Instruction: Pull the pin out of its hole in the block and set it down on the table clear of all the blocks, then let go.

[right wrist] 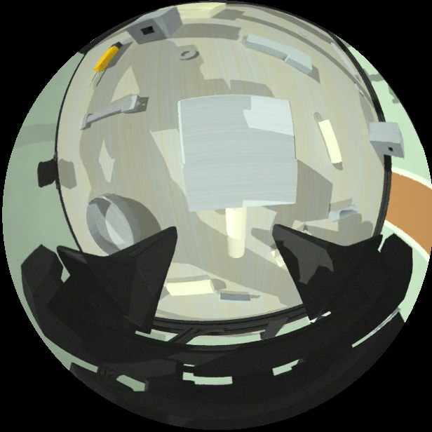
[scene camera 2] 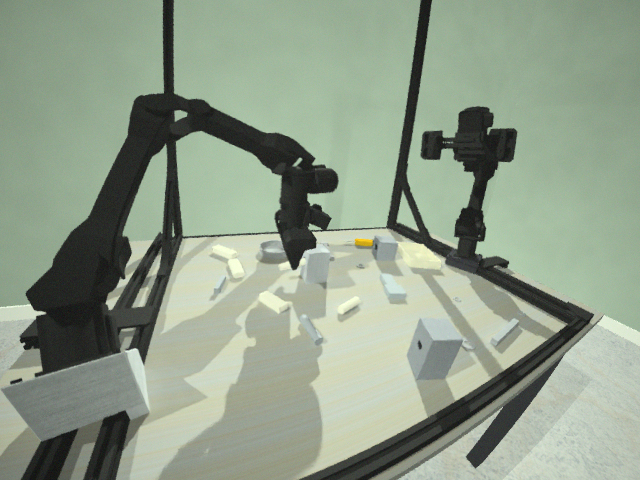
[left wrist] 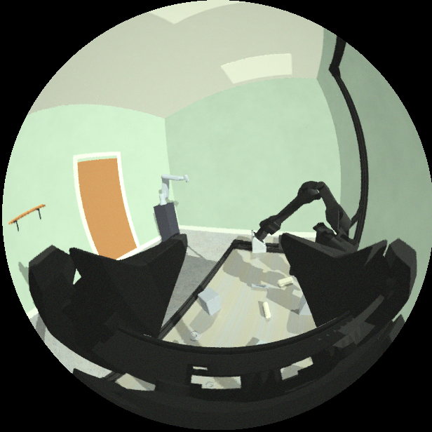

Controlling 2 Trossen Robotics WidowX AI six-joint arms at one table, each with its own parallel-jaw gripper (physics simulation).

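Places are measured from the left arm's base along level axes (x right, y ahead, z up), in millimetres.
Pixels of known places: left gripper, fingertip midpoint: (scene camera 2: 457, 138); right gripper, fingertip midpoint: (scene camera 2: 291, 261); left arm's base, link origin: (scene camera 2: 465, 255); right arm's base, link origin: (scene camera 2: 83, 363).
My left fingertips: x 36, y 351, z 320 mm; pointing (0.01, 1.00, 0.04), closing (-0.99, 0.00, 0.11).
For each thing: its top centre in the pictures, then the offset to it from my left fingertips.
- cream pin, top centre: (scene camera 2: 296, 258) dx +253, dy +140, dz -297 mm
- upright grey block, top centre: (scene camera 2: 315, 248) dx +231, dy +98, dz -274 mm
- grey block with a hole, top centre: (scene camera 2: 440, 328) dx -82, dy +171, dz -274 mm
- round grey dish, top centre: (scene camera 2: 275, 245) dx +411, dy +75, dz -334 mm
- yellow-handled tool, top centre: (scene camera 2: 360, 239) dx +288, dy -205, dz -336 mm
The cream pin (scene camera 2: 285, 266) (right wrist: 236, 235) sticks out sideways from the upright grey block (scene camera 2: 316, 266) (right wrist: 237, 150); its inner end is hidden in the block. My right gripper (scene camera 2: 295, 264) (right wrist: 226, 230) is open and empty, pointing down above the pin. In the right wrist view the pin's outer part shows between the two fingertips, apart from both; the exact height gap is unclear. In scene camera 2 the near finger partly hides the pin. My left gripper (scene camera 2: 467, 144) (left wrist: 235, 238) is open and empty, raised high at the right, far from the pin.
A grey block with a hole (scene camera 2: 433, 351) (left wrist: 209, 301) (right wrist: 386, 137) stands near the front edge, another (scene camera 2: 385, 248) (right wrist: 162, 25) at the back. A round grey dish (scene camera 2: 272, 250) (right wrist: 111, 225), a yellow-handled tool (scene camera 2: 363, 242) (right wrist: 106, 59) and several loose cream and grey pieces lie around.
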